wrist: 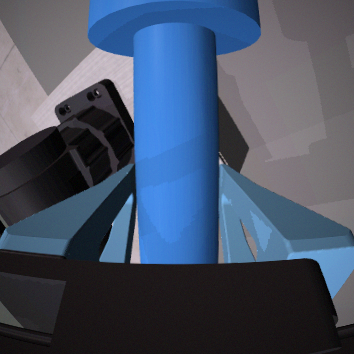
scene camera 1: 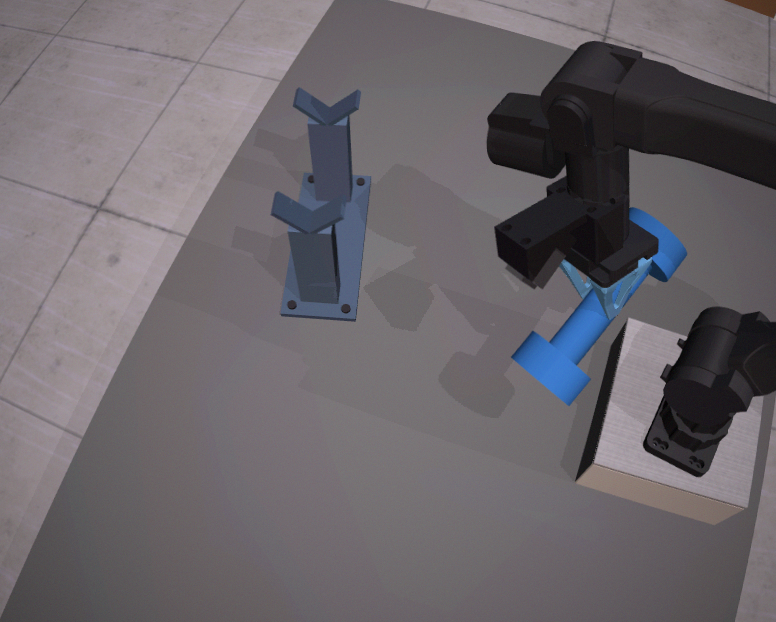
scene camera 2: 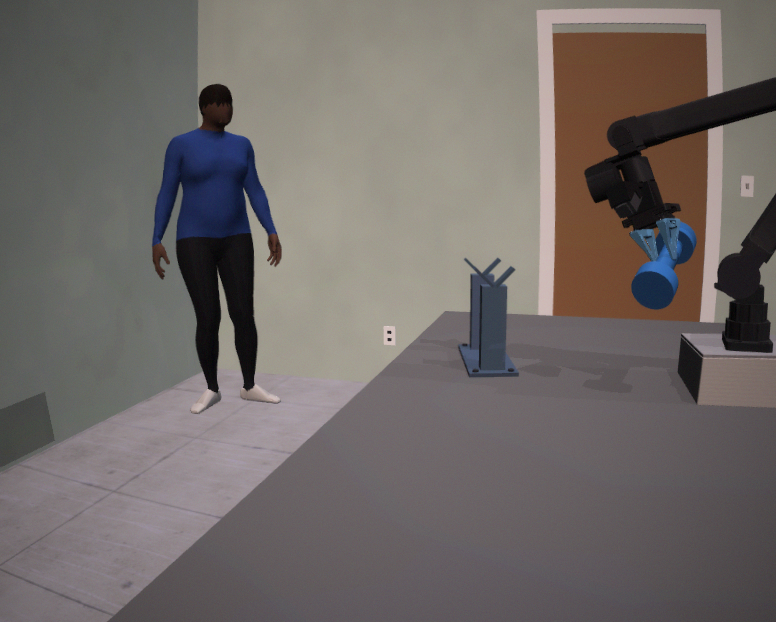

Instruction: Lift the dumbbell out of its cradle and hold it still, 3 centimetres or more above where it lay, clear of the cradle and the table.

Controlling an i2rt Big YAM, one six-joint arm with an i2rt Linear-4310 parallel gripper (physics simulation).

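Where they show: gripper, between the fingertips: (wrist: 177, 175) (scene camera 1: 600, 306) (scene camera 2: 665, 262); arm's base, origin of its link: (wrist: 106, 134) (scene camera 1: 688, 422) (scene camera 2: 746, 345).
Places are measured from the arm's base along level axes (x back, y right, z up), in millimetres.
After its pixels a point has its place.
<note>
The blue dumbbell (scene camera 1: 579, 333) {x -173, y -45, z 147 mm} (scene camera 2: 654, 285) {x -182, y -99, z 114 mm} (wrist: 175, 125) {x -179, y -29, z 151 mm} hangs in the air above the table, well to the right of the cradle in both scene views, touching neither. My gripper (scene camera 1: 610, 304) {x -166, y -5, z 145 mm} (scene camera 2: 661, 256) {x -166, y -5, z 145 mm} (wrist: 177, 175) {x -166, y -5, z 145 mm} is shut on the dumbbell's handle, with one light-blue finger on each side of it. In the wrist view the handle runs straight between the fingers, and one end weight shows at the top. The blue-grey cradle (scene camera 1: 321, 259) {x -482, y -51, z 29 mm} (scene camera 2: 493, 327) {x -492, y -56, z 4 mm} stands upright on the table (scene camera 1: 259, 485) {x -421, y -303, z -92 mm} (scene camera 2: 453, 492) {x -382, y -545, z -92 mm}, and its two V-shaped rests hold nothing.
The arm's base stands on a pale block (scene camera 1: 621, 401) {x -88, y -16, z -3 mm} (scene camera 2: 731, 382) {x -30, y -92, z -48 mm} at the right, close to the dumbbell's near end in scene camera 1. A person in a blue top (scene camera 2: 212, 187) stands on the floor beyond the table. A brown door (scene camera 2: 621, 129) is in the back wall.
</note>
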